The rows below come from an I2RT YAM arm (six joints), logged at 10 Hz.
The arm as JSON. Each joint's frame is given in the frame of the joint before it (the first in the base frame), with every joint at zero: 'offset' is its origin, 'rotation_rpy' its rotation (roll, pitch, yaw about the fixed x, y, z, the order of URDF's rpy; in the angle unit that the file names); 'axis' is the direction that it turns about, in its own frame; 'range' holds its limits. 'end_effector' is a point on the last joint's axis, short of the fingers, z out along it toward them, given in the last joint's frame.
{
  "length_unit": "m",
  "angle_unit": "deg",
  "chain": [
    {
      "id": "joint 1",
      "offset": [
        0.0,
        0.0,
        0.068
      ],
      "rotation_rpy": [
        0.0,
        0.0,
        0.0
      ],
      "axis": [
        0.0,
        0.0,
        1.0
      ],
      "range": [
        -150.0,
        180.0
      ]
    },
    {
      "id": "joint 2",
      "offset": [
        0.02,
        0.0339,
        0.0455
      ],
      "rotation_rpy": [
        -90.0,
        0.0,
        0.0
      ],
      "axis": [
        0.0,
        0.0,
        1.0
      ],
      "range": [
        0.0,
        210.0
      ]
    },
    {
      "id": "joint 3",
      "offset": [
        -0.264,
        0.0,
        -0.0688
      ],
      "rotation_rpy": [
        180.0,
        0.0,
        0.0
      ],
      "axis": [
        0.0,
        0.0,
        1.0
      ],
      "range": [
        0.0,
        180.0
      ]
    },
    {
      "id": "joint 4",
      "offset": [
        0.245,
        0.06,
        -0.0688
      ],
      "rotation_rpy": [
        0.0,
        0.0,
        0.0
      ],
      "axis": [
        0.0,
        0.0,
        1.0
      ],
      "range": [
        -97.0,
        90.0
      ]
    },
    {
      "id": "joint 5",
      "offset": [
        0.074,
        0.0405,
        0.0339
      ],
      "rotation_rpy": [
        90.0,
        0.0,
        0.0
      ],
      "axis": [
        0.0,
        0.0,
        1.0
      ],
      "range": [
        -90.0,
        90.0
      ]
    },
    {
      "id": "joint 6",
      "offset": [
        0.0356,
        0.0,
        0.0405
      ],
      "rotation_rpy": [
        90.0,
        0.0,
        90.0
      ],
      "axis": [
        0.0,
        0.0,
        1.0
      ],
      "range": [
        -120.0,
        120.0
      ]
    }
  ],
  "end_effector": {
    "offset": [
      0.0,
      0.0,
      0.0
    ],
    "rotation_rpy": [
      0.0,
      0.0,
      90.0
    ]
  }
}
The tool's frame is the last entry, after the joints.
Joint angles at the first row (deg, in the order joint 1, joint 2, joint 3, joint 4, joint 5, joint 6):
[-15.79 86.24 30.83 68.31 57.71 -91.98]
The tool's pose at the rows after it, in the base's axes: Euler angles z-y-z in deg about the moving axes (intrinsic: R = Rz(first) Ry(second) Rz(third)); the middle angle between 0 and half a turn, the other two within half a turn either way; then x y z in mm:
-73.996 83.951 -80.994 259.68 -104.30 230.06
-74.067 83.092 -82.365 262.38 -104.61 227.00
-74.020 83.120 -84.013 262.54 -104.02 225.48
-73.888 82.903 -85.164 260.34 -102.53 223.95
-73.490 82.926 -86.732 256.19 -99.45 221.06
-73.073 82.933 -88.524 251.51 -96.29 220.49
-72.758 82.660 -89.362 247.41 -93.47 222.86
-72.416 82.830 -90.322 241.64 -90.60 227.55
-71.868 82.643 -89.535 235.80 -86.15 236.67
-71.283 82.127 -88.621 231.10 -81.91 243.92
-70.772 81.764 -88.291 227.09 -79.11 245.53
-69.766 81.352 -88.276 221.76 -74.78 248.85
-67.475 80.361 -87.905 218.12 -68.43 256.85
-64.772 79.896 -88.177 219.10 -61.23 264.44
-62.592 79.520 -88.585 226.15 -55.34 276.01
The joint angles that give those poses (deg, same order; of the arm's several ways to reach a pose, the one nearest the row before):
[-15.70 84.79 30.26 65.93 57.78 -90.67]
[-15.62 86.72 30.26 69.49 57.78 -93.45]
[-15.49 87.02 30.09 69.95 57.87 -95.09]
[-15.31 86.94 29.32 71.05 57.87 -96.60]
[-14.92 86.41 27.94 71.85 57.87 -98.13]
[-14.52 85.23 26.72 71.88 57.84 -99.90]
[-14.15 83.74 25.93 71.70 57.84 -101.19]
[-13.85 80.88 25.23 69.21 57.84 -101.87]
[-13.17 77.17 25.02 66.11 57.93 -101.43]
[-12.45 74.46 24.80 64.62 57.95 -101.38]
[-12.01 73.04 24.05 64.58 57.80 -101.58]
[-11.27 70.70 23.27 63.66 57.45 -102.06]
[-9.98 67.94 23.27 62.21 56.25 -102.63]
[-8.23 66.30 24.19 60.03 55.22 -103.05]
[-6.59 66.24 26.92 57.62 54.61 -103.68]

